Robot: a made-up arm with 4 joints. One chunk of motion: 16 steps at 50 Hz.
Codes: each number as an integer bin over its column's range. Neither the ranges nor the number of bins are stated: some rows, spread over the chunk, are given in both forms.
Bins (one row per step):
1: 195 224 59 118
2: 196 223 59 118
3: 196 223 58 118
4: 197 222 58 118
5: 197 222 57 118
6: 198 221 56 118
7: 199 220 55 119
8: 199 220 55 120
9: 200 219 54 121
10: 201 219 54 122
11: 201 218 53 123
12: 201 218 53 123
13: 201 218 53 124
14: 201 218 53 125
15: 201 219 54 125
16: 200 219 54 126
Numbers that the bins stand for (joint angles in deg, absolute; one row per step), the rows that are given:
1: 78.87 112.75 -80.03 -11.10
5: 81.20 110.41 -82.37 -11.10
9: 84.71 106.91 -85.88 -7.59
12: 85.88 105.74 -87.05 -5.26
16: 84.71 106.91 -85.88 -1.75
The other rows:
2: 80.03 111.58 -80.03 -11.10
3: 80.03 111.58 -81.20 -11.10
4: 81.20 110.41 -81.20 -11.10
6: 82.37 109.24 -83.54 -11.10
7: 83.54 108.08 -84.71 -9.93
8: 83.54 108.08 -84.71 -8.76
10: 85.88 106.91 -85.88 -6.43
11: 85.88 105.74 -87.05 -5.26
13: 85.88 105.74 -87.05 -4.09
14: 85.88 105.74 -87.05 -2.92
15: 85.88 106.91 -85.88 -2.92

